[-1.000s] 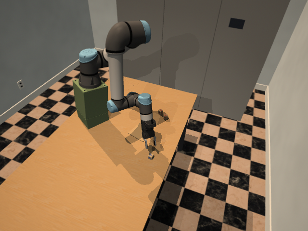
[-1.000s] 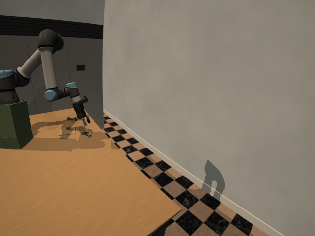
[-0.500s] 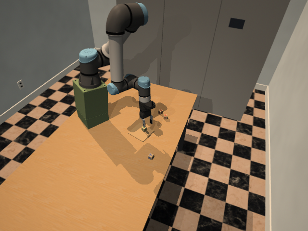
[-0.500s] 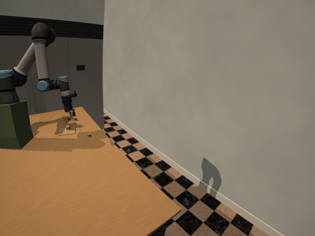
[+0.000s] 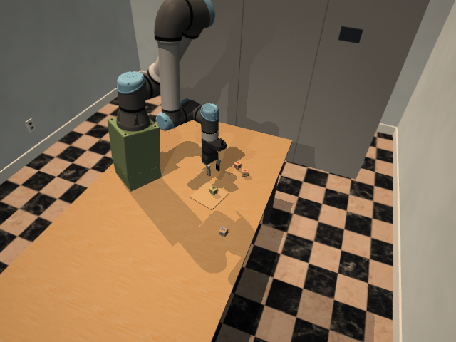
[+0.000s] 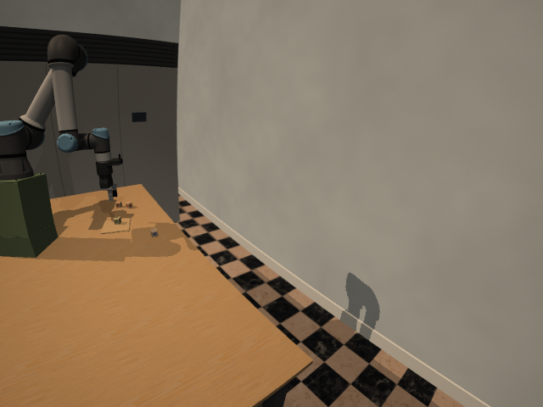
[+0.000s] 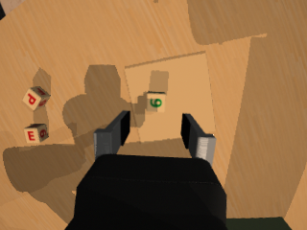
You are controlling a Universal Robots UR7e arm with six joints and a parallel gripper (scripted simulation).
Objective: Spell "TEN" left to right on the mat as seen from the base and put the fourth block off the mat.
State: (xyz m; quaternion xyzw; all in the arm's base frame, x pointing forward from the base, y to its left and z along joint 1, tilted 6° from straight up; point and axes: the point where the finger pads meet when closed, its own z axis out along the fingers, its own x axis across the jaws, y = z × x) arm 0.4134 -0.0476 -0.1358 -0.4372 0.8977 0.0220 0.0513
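My gripper is now 160 mm above the mat, 20 mm to the left of it and 10 mm past it.
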